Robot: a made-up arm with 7 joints.
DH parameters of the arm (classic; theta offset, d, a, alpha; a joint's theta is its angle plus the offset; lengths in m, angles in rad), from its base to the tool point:
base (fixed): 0 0.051 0 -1.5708
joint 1: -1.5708 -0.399 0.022 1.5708
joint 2: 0 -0.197 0.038 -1.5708
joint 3: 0 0.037 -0.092 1.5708
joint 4: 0 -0.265 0.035 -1.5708
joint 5: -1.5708 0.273 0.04 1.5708
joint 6: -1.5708 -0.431 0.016 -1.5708
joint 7: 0 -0.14 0.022 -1.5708
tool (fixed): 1.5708 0.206 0 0
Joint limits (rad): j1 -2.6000..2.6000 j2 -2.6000..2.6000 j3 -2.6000..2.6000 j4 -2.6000..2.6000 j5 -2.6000..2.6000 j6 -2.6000..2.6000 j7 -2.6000..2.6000
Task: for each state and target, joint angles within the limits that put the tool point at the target. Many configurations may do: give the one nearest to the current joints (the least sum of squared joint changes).
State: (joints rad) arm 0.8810 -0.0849 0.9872 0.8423 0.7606 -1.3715 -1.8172
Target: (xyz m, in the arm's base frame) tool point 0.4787 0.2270 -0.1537
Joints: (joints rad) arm 0.4056 -0.6233 0.8068 0.5733 0.3183 -1.3403 -2.0703
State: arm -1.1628 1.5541 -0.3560 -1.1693 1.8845 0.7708 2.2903
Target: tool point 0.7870 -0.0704 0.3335
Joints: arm -0.8346 1.6205 -0.3662 -1.0447 1.7592 0.6184 1.8645
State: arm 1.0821 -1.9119 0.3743 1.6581 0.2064 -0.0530 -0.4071
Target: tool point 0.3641 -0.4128 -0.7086
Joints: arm 2.0080 -1.8557 0.3093 1.4543 0.0826 0.1341 -0.9089
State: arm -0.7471 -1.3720 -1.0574 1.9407 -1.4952 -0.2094 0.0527
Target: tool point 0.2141 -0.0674 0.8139
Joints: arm -0.8301 -1.4646 -1.2903 1.9950 -0.9048 -0.2984 0.1664
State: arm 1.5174 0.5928 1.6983 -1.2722 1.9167 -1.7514 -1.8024
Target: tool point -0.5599 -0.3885 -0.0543
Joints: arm 1.5401 0.6843 2.1994 -1.2862 2.0502 -1.3588 -2.1546
